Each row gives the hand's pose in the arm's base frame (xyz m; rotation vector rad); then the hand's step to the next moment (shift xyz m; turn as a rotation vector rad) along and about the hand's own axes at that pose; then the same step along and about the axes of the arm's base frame.
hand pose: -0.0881 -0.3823 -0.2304 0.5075 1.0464 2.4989
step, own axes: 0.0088 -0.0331 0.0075 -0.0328 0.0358 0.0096
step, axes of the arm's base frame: 0.0027 0.0301 -0.0177 0.0253 -0.0331 0.0267
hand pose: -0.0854 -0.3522 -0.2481 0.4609 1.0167 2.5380
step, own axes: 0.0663 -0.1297 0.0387 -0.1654 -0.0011 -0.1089
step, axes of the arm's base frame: -0.0143 0.1397 -0.0546 0.0992 -0.1375 -0.1023
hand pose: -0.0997 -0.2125 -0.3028 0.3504 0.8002 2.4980
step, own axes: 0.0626 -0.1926 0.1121 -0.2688 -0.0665 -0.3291
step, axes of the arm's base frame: 0.0613 0.2222 -0.0206 0.1279 -0.2496 -0.3261
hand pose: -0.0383 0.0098 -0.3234 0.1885 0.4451 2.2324
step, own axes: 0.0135 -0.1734 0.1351 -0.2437 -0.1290 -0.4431
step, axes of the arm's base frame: 0.1528 0.1470 0.0594 0.1242 -0.2222 -0.4556
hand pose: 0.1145 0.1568 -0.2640 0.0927 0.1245 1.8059
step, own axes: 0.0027 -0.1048 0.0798 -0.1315 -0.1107 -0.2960
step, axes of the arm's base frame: 0.1106 0.0299 0.0650 0.0992 -0.1123 -0.3077
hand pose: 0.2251 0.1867 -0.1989 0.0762 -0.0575 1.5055
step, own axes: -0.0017 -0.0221 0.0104 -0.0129 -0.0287 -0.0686
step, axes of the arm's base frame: 0.0220 -0.0040 0.0099 0.0272 -0.0087 -0.0699
